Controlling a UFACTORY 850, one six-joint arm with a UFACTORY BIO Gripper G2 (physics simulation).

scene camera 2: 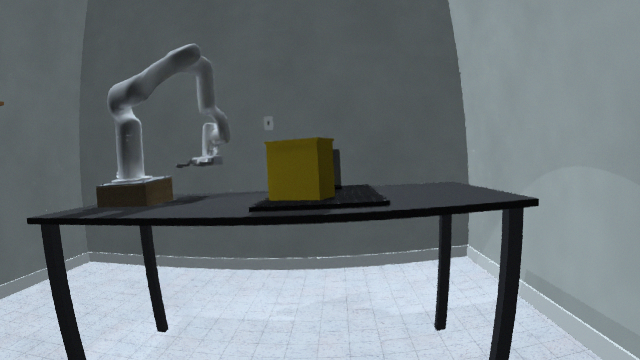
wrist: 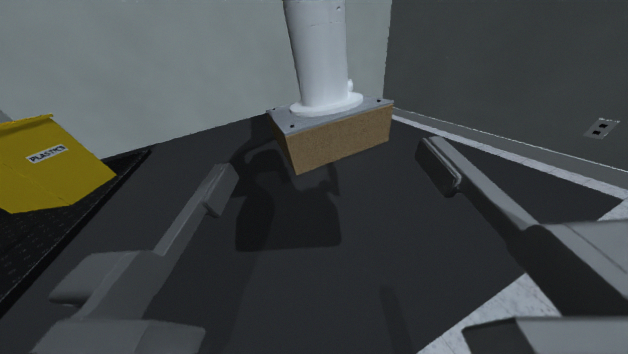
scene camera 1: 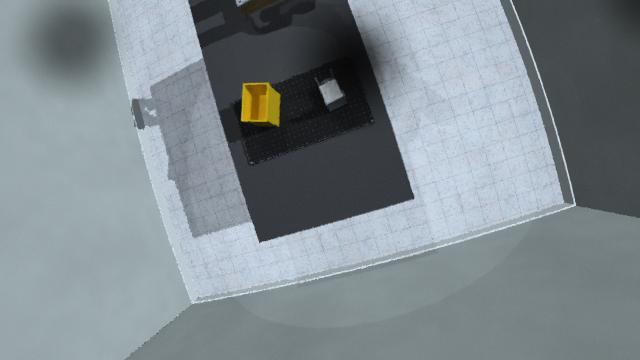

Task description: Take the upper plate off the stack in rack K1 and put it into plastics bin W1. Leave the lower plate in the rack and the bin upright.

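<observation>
The plastics bin W1 (scene camera 1: 273, 107) (scene camera 2: 294, 172) (wrist: 55, 177) is yellow and stands upright on the black perforated board, its open top visible in scene camera 1. Rack K1 (scene camera 1: 337, 104) (scene camera 2: 337, 169) stands farther right on the same board and is mostly hidden behind the bin in scene camera 2. A pale plate stack (scene camera 1: 330, 91) sits in it; the upper and lower plates cannot be told apart. My gripper (scene camera 2: 181, 165) (wrist: 327, 165) is open and empty, well above the table, its fingers pointing roughly level toward the arm's base, away from rack and bin.
The black perforated board (scene camera 1: 305, 142) (scene camera 2: 367, 196) lies on the dark table (scene camera 1: 330, 190) (scene camera 2: 450, 192). The arm's wooden base block (scene camera 2: 122, 195) (wrist: 342, 140) stands on the table in front of the fingers. Walls surround the table.
</observation>
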